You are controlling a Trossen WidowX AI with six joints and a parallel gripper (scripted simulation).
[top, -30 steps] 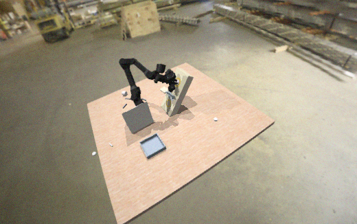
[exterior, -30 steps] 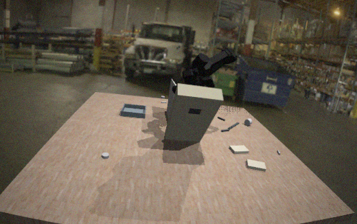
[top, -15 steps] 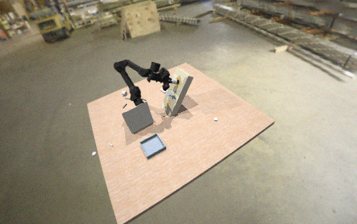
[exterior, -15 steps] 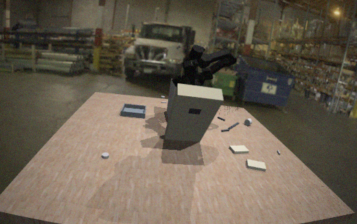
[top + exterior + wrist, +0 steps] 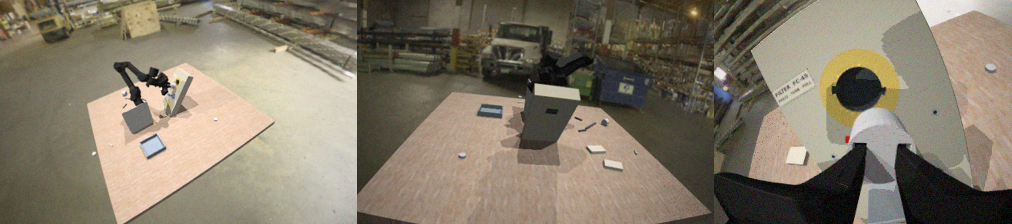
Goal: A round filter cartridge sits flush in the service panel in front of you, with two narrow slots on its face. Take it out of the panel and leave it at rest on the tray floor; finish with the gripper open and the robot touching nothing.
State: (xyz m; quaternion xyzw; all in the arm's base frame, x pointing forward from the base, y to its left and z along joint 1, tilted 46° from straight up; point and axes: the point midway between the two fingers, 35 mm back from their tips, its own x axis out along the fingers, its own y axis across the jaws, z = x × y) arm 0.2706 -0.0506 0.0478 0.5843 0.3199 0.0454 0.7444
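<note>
My gripper tip is 10 mm short of the round filter cartridge and 10 mm above it. The rest, counted from my gripper tip: beige service panel 80 mm below, 30 mm ahead; then blue-grey tray 350 mm behind, 280 mm to the right, 230 mm below.
</note>
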